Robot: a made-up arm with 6 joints.
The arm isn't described. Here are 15 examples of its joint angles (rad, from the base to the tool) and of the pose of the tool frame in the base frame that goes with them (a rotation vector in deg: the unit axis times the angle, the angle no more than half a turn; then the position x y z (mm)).
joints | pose
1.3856 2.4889 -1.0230 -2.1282 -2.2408 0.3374 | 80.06 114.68 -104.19 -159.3 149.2 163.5
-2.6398 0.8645 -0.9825 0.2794 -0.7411 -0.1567 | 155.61 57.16 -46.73 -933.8 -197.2 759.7
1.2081 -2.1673 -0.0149 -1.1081 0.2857 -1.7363 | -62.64 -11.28 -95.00 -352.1 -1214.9 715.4
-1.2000 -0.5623 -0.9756 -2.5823 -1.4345 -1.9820 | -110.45 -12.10 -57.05 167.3 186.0 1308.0
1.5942 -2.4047 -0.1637 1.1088 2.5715 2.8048 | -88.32 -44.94 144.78 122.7 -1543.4 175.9
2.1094 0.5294 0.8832 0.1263 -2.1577 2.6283 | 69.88 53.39 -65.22 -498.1 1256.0 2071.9
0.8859 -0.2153 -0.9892 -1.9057 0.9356 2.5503 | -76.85 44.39 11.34 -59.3 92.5 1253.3
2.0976 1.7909 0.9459 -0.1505 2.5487 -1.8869 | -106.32 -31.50 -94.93 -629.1 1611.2 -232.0
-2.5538 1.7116 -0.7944 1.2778 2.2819 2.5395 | -77.05 73.02 -82.62 -730.0 -398.7 -150.6
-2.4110 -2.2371 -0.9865 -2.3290 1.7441 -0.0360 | 8.58 156.23 14.38 585.1 208.9 476.1
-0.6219 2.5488 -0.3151 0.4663 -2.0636 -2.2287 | 96.21 -87.02 67.18 -121.1 -234.5 -753.4
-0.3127 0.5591 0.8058 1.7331 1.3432 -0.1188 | -92.57 -45.48 46.39 1226.0 -365.5 2211.5
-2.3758 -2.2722 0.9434 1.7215 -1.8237 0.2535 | 20.05 100.69 112.23 1299.5 1152.7 -492.1
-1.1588 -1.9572 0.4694 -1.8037 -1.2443 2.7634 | 144.20 60.79 17.28 -615.3 1451.1 873.4
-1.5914 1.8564 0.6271 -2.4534 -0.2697 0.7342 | 123.82 -38.77 -100.11 152.0 -1260.5 -473.0
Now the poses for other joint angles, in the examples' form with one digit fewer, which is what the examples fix.
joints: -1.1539 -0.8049 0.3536 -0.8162 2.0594 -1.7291
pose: -38.6 -124.1 112.1 -368 277 2173
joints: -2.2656 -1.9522 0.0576 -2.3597 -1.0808 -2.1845
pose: 107.8 4.1 16.3 975 856 934
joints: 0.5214 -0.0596 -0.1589 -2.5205 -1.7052 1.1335
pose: 73.0 -6.4 123.1 457 510 1690
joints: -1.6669 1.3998 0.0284 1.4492 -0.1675 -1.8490
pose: 76.6 49.7 -101.4 -219 -1688 236
